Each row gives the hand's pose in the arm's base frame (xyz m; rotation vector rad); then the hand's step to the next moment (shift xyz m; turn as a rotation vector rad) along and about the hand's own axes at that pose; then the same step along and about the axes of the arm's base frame.
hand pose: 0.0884 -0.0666 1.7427 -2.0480 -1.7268 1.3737
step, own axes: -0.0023 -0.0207 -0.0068 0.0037 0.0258 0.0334
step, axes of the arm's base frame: -0.0100 0.0080 0.0178 -0.0049 -0.0200 -0.0370
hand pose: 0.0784 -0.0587 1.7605 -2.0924 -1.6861 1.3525
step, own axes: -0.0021 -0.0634 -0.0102 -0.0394 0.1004 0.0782
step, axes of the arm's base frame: -0.0383 0.0256 0.0448 0.0185 -0.1017 -0.0841
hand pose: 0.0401 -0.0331 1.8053 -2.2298 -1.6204 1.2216
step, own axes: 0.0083 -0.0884 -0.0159 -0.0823 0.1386 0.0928
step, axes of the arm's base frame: -0.0541 0.0492 0.0528 0.0329 -0.1587 -0.0912
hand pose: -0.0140 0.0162 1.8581 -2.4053 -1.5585 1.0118
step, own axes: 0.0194 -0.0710 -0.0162 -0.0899 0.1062 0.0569
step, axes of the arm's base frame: -0.0408 0.0540 0.0333 0.0266 -0.1406 -0.0462
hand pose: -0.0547 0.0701 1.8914 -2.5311 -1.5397 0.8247
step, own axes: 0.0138 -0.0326 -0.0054 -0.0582 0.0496 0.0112
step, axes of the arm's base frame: -0.0188 0.0290 0.0095 0.0139 -0.0760 -0.0018
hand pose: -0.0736 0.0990 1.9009 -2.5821 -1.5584 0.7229
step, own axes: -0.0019 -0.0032 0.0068 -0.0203 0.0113 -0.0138
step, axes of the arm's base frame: -0.0062 -0.0014 -0.0045 0.0071 -0.0200 0.0167
